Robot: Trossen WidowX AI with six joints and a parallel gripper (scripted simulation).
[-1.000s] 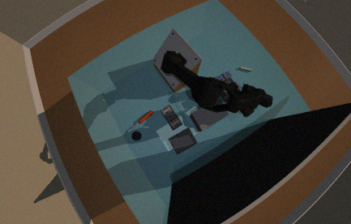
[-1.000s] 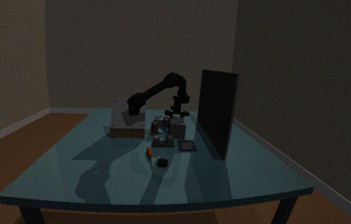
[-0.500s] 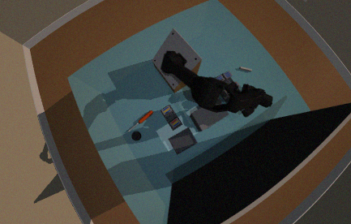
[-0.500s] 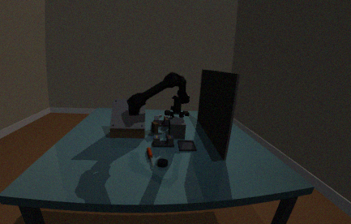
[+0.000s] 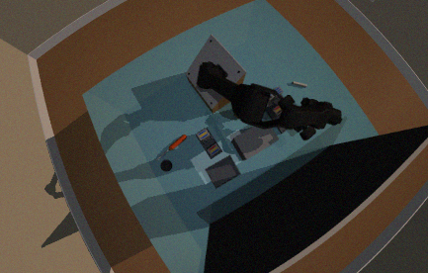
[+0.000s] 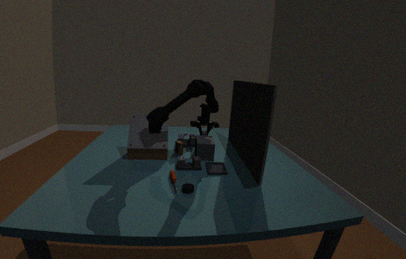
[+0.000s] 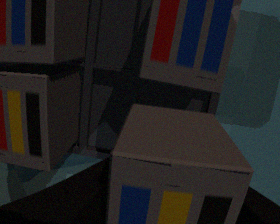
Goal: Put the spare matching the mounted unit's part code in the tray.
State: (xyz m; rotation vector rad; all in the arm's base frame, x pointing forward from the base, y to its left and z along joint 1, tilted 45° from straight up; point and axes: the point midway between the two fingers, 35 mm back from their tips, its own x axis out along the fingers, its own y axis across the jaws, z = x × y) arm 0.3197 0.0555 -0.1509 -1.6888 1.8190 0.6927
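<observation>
My gripper tip is 36 cm to the left of the dark-rimmed tray, 6 cm above it and 1 cm past it. Also, from my gripper tip: pale cable tie bundle 23 cm to the left, 11 cm behind, 6 cm below; then spare unit 2 cm above; then brown cardboard box 18 cm behind, 13 cm to the right, 3 cm below.
</observation>
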